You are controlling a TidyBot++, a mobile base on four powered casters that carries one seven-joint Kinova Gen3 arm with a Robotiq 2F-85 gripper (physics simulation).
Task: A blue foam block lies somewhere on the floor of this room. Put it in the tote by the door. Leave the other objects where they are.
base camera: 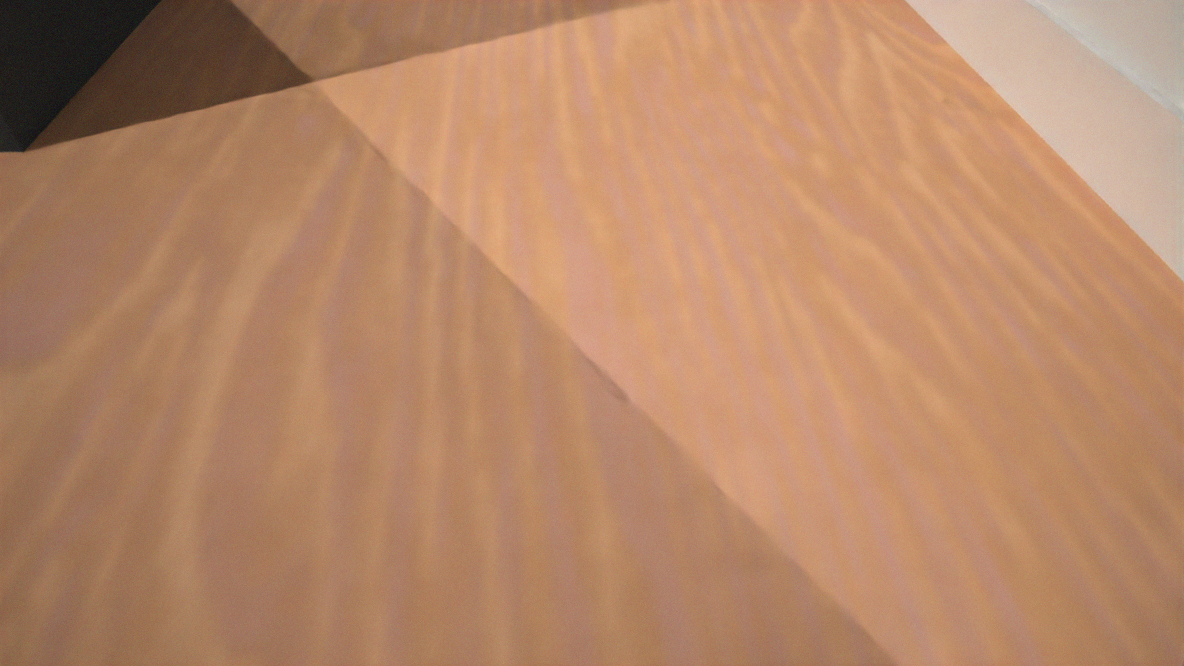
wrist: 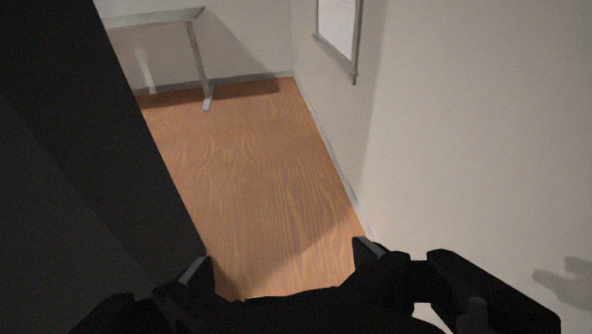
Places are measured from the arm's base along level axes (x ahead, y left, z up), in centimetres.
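Pixels of known places: gripper, fingertip midpoint: point(wrist: 284, 262).
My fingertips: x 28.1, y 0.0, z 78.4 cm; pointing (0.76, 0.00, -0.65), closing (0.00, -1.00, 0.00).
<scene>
Behind a point stands the place of what it marks.
My gripper point(wrist: 284, 262) @[x 28.1, y 0.0, z 78.4 cm] is open, its two dark fingers standing wide apart at the bottom of the wrist view, with wooden floor showing between them. Nothing is between the fingers. The blue foam block does not show in either view. The tote by the door does not show in either view.
A large dark panel point(wrist: 75, 125) @[x 76.5, y 45.4, z 65.7 cm] rises close on the left; a dark object point(base camera: 57, 57) @[x 75.2, y 45.4, z -36.0 cm] also stands at the base view's top left. A white wall point(wrist: 480, 125) @[x 66.9, y -51.4, z 59.1 cm] point(base camera: 1109, 99) @[x 66.1, y -50.1, z -32.9 cm] runs along the right. A table point(wrist: 197, 60) @[x 320.5, y 72.0, z 8.1 cm] stands at the far wall. A framed board point(wrist: 356, 45) @[x 149.7, y -46.8, z 56.6 cm] hangs right.
</scene>
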